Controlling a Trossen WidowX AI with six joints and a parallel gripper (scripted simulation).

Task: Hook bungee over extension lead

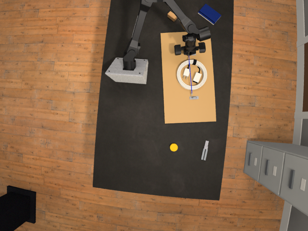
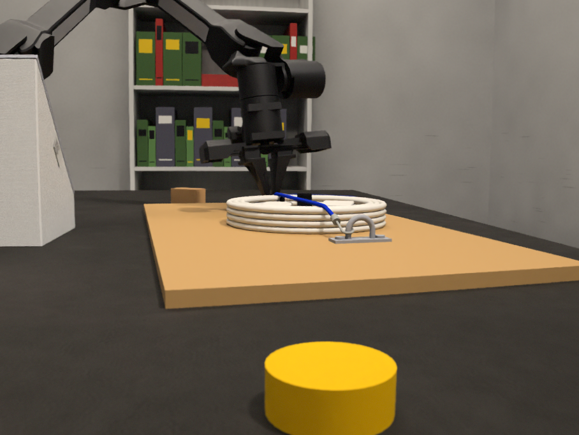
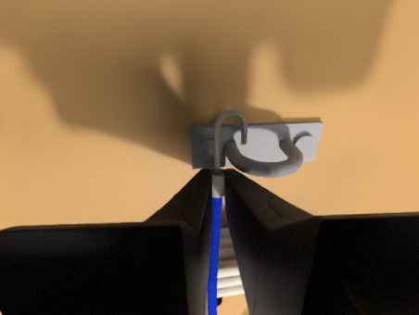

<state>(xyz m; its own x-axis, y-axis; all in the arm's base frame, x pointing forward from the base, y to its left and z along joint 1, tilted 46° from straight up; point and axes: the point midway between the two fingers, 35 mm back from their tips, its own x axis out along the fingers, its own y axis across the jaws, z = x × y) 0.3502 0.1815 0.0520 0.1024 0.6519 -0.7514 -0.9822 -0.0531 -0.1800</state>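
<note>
Right now the tan board is 140 mm to the right of my hand, 50 mm below it and 10 mm ahead of it. The rest, counted from my hand: block (270 mm to the left, 130 mm behind, 40 mm below); yellow puck (620 mm to the right, 50 mm below, 30 mm behind); grey clip (610 mm to the right, 180 mm ahead, 50 mm below).
</note>
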